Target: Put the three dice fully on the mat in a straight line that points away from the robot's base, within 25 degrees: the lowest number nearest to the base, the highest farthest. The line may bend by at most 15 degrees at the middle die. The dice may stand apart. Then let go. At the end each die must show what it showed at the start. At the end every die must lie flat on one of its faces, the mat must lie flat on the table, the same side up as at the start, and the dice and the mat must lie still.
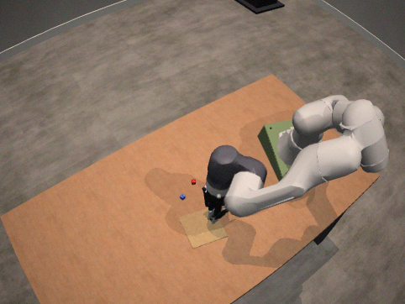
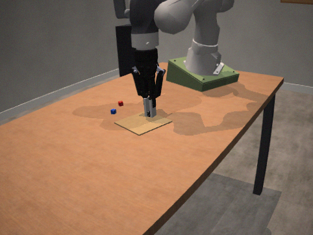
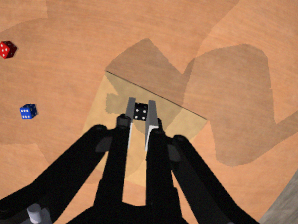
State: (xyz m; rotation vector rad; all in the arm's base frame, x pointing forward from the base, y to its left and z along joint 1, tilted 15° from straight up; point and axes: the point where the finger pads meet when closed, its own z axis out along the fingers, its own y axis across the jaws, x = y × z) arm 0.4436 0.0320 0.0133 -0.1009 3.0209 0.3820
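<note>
Now: the black die 30 mm below my hand. Round my hand: red die (40 mm behind, 180 mm to the right, 30 mm below); blue die (40 mm ahead, 150 mm to the right, 30 mm below); tan mat (50 mm ahead, 40 mm below).
</note>
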